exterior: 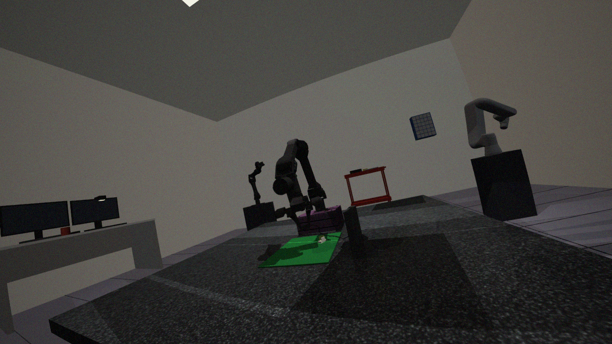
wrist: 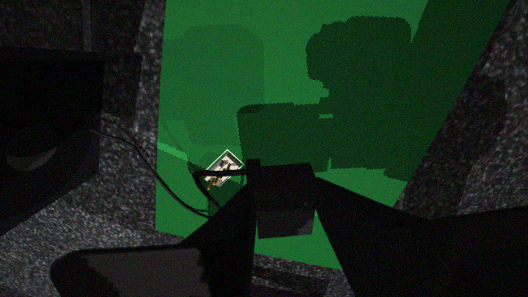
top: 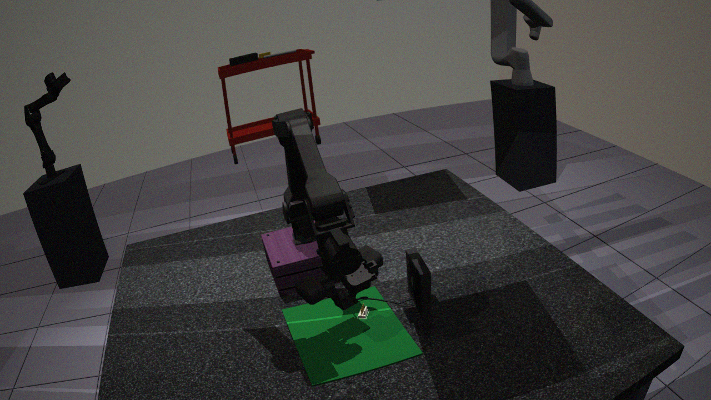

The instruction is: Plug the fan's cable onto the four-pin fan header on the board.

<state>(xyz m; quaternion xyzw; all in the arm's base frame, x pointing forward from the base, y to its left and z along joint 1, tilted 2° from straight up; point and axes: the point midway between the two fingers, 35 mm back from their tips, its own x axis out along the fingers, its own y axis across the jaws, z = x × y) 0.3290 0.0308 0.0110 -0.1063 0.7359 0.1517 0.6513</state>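
Now: the black fan 17 cm to the left of my gripper tip, 4 cm behind it and 2 cm below it. The rest, counted from my gripper tip: white four-pin header: 8 cm below, 4 cm to the left, 4 cm behind; then green board: 9 cm below, 1 cm to the right, 1 cm ahead; then dark fan plug: 1 cm behind.
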